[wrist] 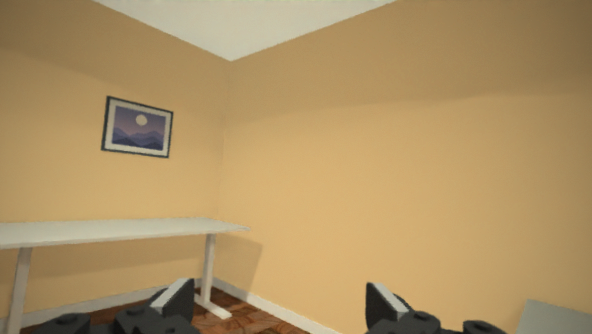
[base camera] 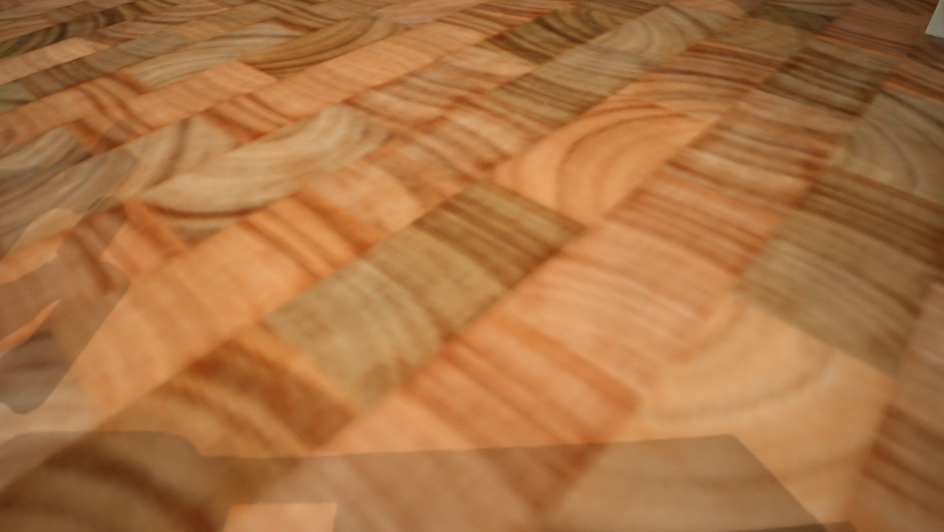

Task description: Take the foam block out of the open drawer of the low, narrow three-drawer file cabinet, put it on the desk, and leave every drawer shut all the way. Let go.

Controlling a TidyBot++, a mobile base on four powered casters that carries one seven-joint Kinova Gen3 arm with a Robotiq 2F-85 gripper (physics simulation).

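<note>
My gripper (wrist: 280, 299) is open, with nothing between its two fingers, which show at the bottom of the wrist view. The white desk (wrist: 125, 231) stands against the wall at the left of the wrist view, well beyond the gripper. A pale grey flat surface (wrist: 557, 319) shows in part at the lower right corner of that view; I cannot tell whether it belongs to the low file cabinet. The foam block and the open drawer do not show in either view.
A framed picture (wrist: 137, 127) hangs on the wall above the desk. The room corner is just right of the desk, with a white baseboard (wrist: 280, 310). Wood floor (base camera: 462, 264) fills most of the base view. A pale edge (base camera: 936, 19) shows at its top right.
</note>
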